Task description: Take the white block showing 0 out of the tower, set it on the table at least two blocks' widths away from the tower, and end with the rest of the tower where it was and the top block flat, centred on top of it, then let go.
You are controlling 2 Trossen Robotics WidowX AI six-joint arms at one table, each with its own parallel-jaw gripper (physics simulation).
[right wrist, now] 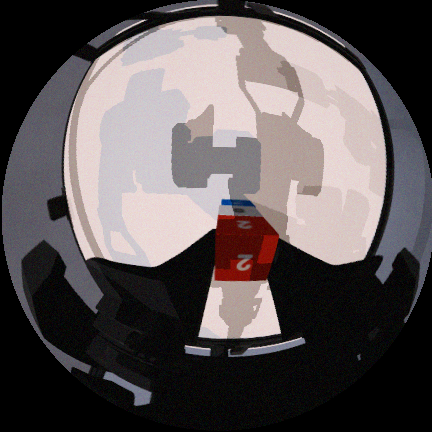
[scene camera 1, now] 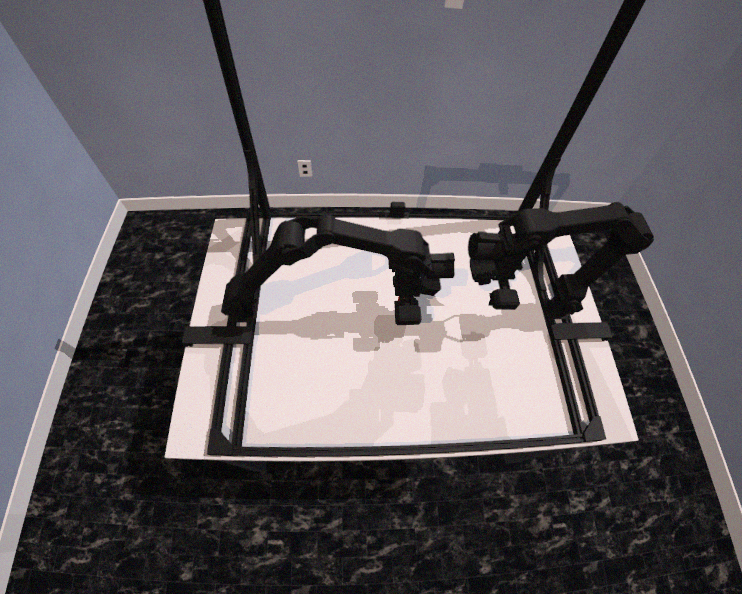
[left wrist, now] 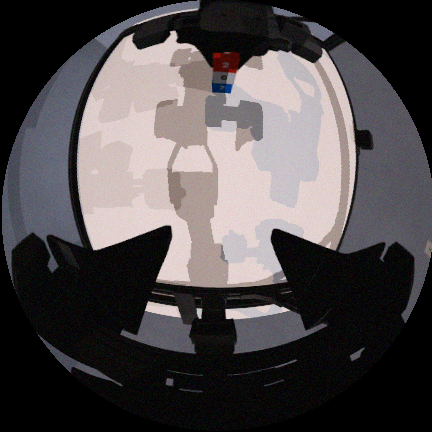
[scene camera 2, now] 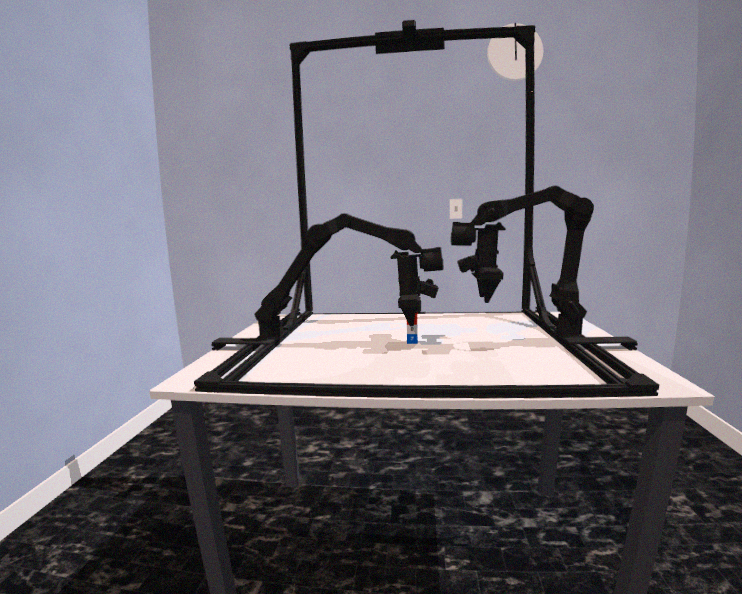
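Seen in the pictures: left gripper, fingertip midpoint: (scene camera 1: 487, 291) (left wrist: 222, 232) (scene camera 2: 484, 299); right gripper, fingertip midpoint: (right wrist: 238, 234) (scene camera 1: 403, 305) (left wrist: 224, 66) (scene camera 2: 411, 324); left arm's base at its link origin: (scene camera 1: 557, 309) (left wrist: 213, 301) (scene camera 2: 569, 334); right arm's base at its link origin: (right wrist: 219, 346) (scene camera 1: 242, 311) (scene camera 2: 270, 335).
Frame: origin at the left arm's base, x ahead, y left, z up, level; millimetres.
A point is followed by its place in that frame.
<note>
The tower stands upright on the white table (scene camera 1: 346, 390) {x 624, y 218, z -19 mm} (scene camera 2: 321, 368) {x 695, y 224, z -19 mm}. The red block showing 2 (scene camera 2: 415, 318) {x 457, y 17, z 58 mm} (left wrist: 225, 64) {x 452, y 0, z 54 mm} (right wrist: 227, 267) {x 473, y -8, z 67 mm} is on top, the white block showing 0 (scene camera 2: 412, 329) {x 466, y 17, z 24 mm} (left wrist: 223, 77) {x 451, y 1, z 24 mm} (right wrist: 239, 210) {x 452, y 2, z 27 mm} is in the middle, and the blue block showing 7 (scene camera 2: 412, 338) {x 467, y 18, z -3 mm} (left wrist: 222, 88) {x 452, y 1, z -6 mm} (right wrist: 237, 202) {x 452, y 3, z -2 mm} is at the bottom. They look stacked in contact. My right gripper (scene camera 2: 410, 322) {x 468, y 1, z 35 mm} (right wrist: 238, 234) {x 468, y 1, z 35 mm} points down, shut on the red block, with a finger on each side. My left gripper (scene camera 2: 488, 300) {x 256, y -1, z 108 mm} (left wrist: 222, 232) {x 256, y -1, z 108 mm} is open and empty, raised to the right of the tower. In scene camera 1 the right arm hides most of the tower.
A black frame (scene camera 1: 396, 450) {x 506, y 371, z -5 mm} (scene camera 2: 427, 388) {x 434, y 378, z 1 mm} runs around the table, with tall posts at the back. The left arm (scene camera 1: 572, 219) {x 169, y 5, z 399 mm} (scene camera 2: 575, 247) {x 6, y 19, z 258 mm} reaches in from the picture's right, its wrist close beside the right arm's wrist. Arm shadows lie across the table.
</note>
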